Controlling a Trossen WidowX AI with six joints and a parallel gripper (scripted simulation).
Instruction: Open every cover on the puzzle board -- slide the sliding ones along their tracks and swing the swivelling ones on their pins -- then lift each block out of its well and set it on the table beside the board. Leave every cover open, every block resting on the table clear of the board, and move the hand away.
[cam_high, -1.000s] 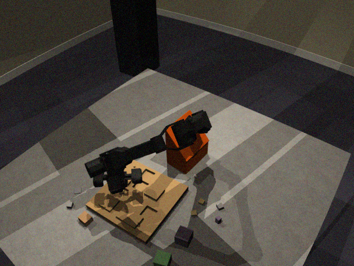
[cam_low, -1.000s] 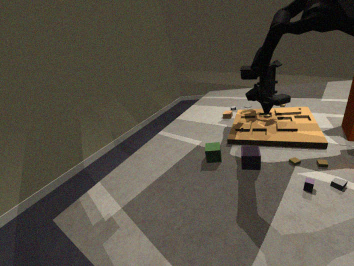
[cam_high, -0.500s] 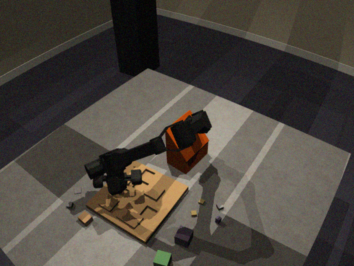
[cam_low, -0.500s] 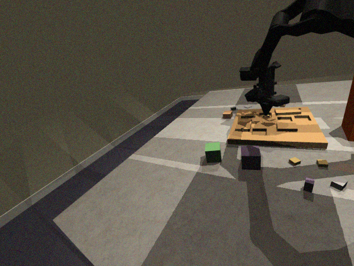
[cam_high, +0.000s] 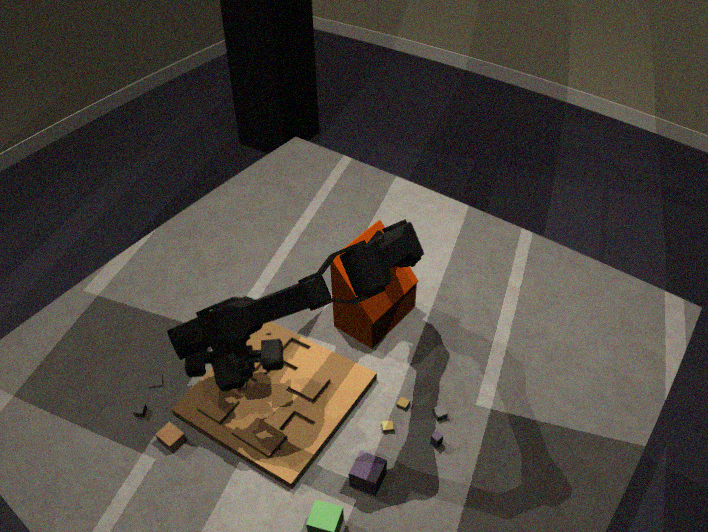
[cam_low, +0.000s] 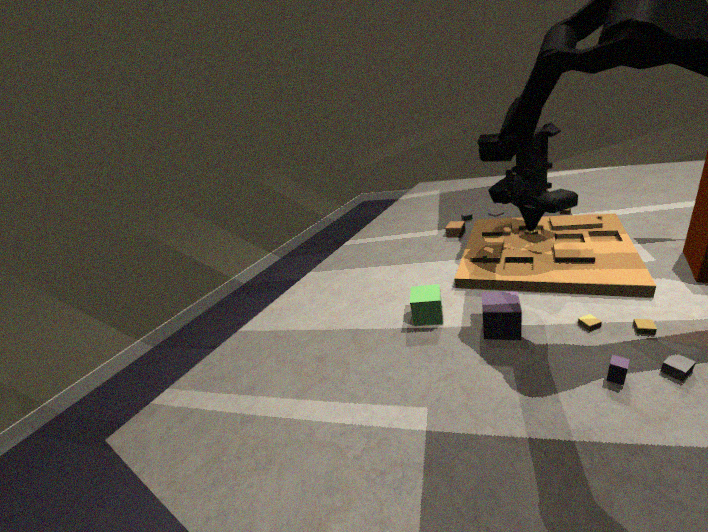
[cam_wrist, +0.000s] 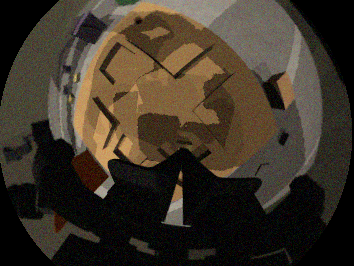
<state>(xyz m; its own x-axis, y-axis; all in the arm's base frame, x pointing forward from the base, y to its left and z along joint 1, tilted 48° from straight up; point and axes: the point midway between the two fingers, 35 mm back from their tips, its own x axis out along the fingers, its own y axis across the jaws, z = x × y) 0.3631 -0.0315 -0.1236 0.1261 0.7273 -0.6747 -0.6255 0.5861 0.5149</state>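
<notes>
Now: gripper tip 5 cm to the right of the tan puzzle board and 1 cm past it. Also, from my gripper tip: brown cube: 17 cm ahead, 4 cm to the right, 1 cm below; then green cube: 31 cm to the left, 15 cm ahead; then purple cube: 32 cm to the left, 4 cm ahead.
</notes>
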